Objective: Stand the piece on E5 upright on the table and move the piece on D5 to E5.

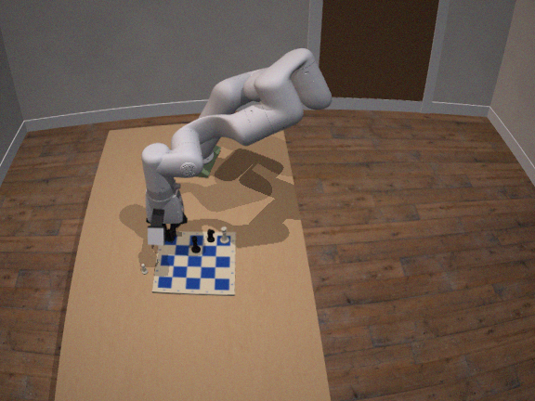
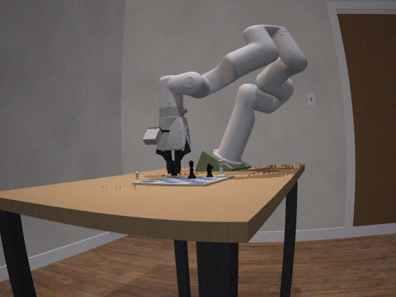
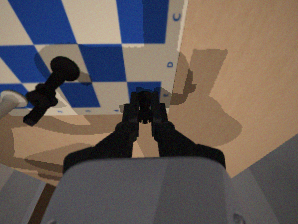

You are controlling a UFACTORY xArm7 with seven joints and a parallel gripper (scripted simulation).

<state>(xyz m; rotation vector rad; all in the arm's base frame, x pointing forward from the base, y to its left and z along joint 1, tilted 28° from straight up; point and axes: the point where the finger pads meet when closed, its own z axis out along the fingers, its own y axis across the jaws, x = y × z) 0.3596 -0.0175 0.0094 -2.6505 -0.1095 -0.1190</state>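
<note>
The black pawn lies 10 mm below my hand. The rest, counted from my hand: chessboard: 80 mm to the left, 70 mm ahead, 30 mm below; white pawn: 120 mm ahead, 50 mm to the right, 20 mm below; black knight: 120 mm to the left, 20 mm below, 20 mm behind.
</note>
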